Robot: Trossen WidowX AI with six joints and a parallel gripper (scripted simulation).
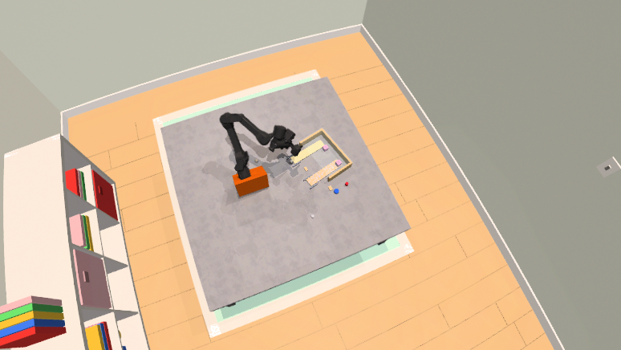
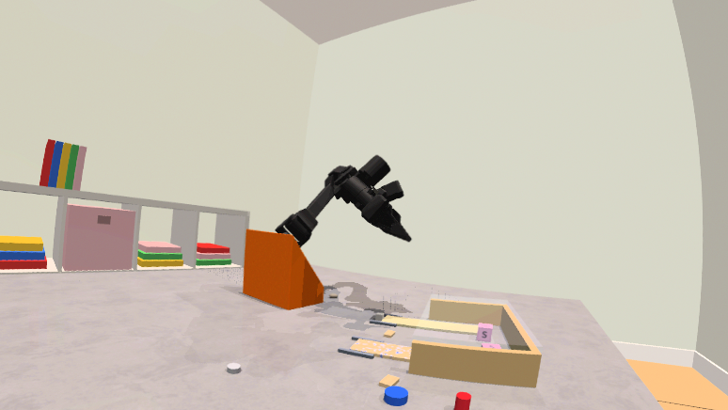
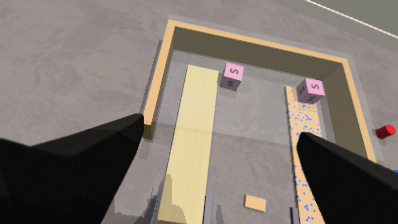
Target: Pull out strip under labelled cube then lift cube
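My gripper tip is now 8 cm short of the tan tile, 29 cm to the left of it and 20 cm above it. From my gripper tip the other things lie so: red cylinder (18 cm ahead, 32 cm to the right, 19 cm below); then blue disc (10 cm ahead, 33 cm to the right, 20 cm below).
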